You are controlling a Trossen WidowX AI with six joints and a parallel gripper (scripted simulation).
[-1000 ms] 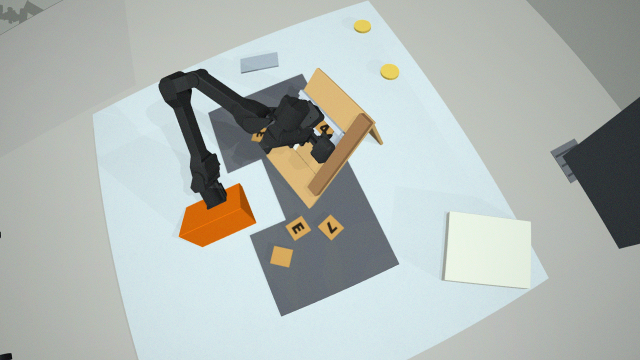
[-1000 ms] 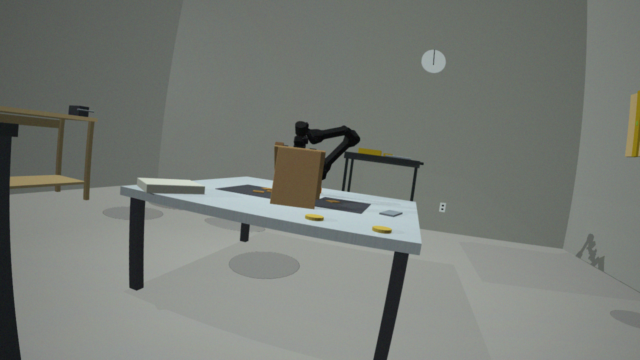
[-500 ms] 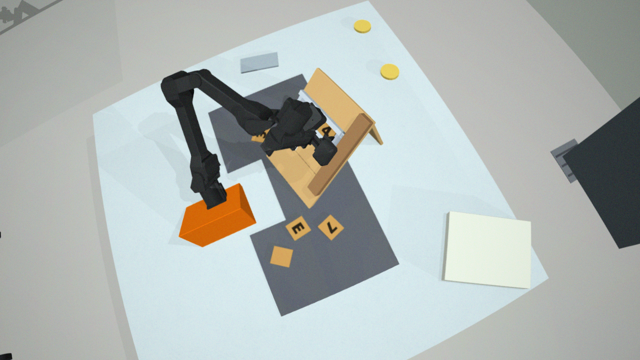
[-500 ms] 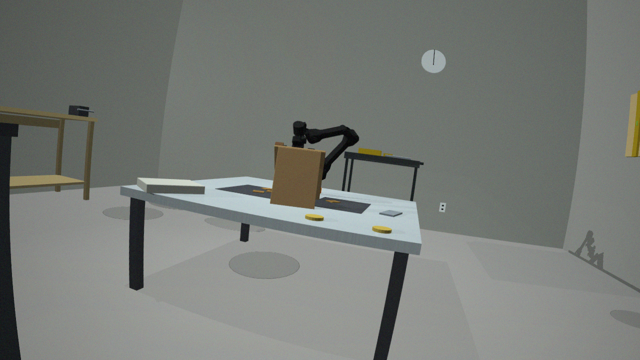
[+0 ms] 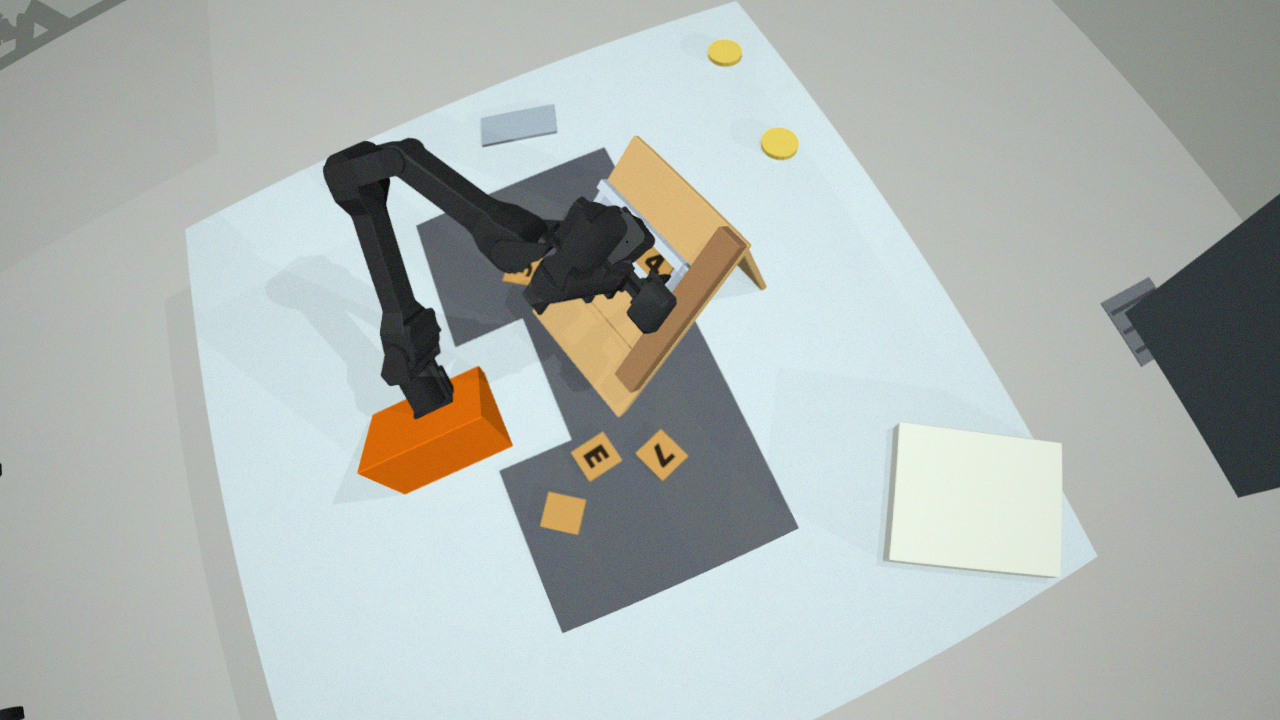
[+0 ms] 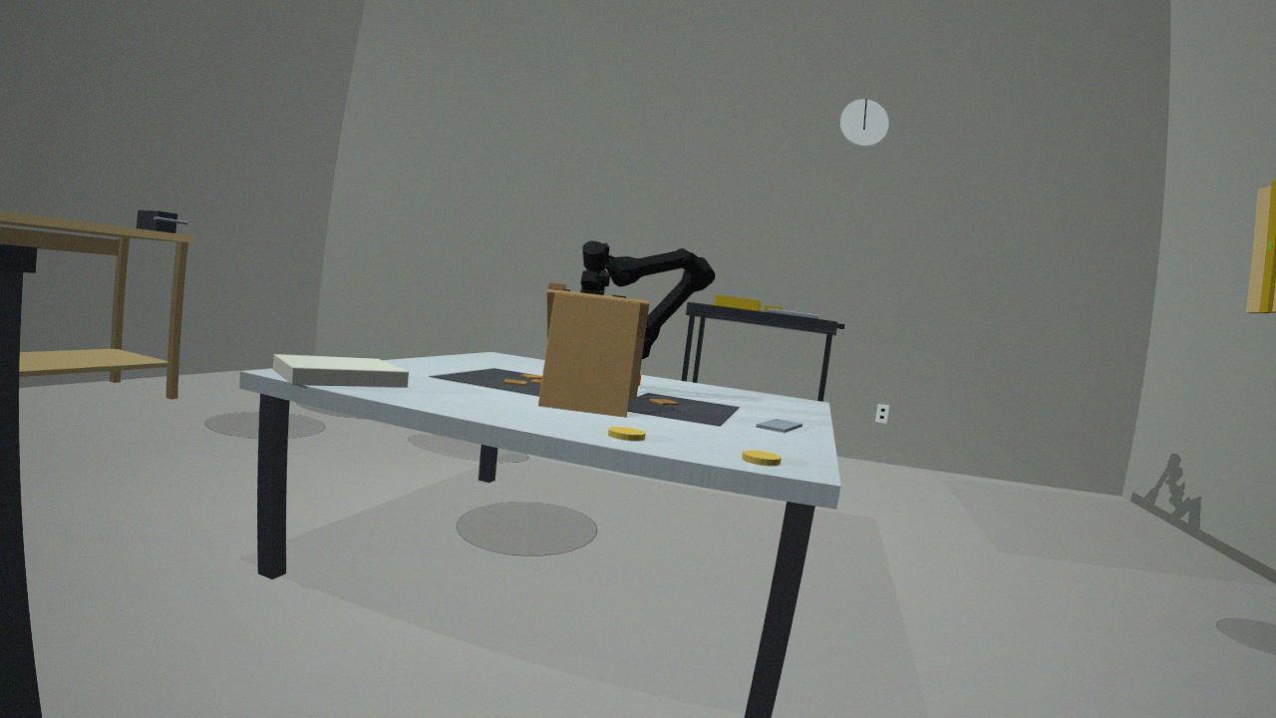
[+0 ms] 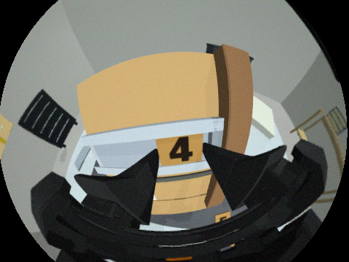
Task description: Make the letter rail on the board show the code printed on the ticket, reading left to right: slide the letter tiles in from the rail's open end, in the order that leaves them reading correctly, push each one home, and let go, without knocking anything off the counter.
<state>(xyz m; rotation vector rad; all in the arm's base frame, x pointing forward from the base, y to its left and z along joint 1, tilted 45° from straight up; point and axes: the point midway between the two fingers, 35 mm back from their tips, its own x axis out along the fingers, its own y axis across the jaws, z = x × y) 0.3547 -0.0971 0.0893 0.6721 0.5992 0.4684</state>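
Now: the tile marked 4 right at my gripper tip. From my gripper tip the other things lie so: white ticket: 8 cm to the left, 8 cm behind, 7 cm below; blank tile: 28 cm behind, 22 cm to the right, 18 cm below; tile marked 3: 19 cm to the left, 18 cm below, 17 cm behind.
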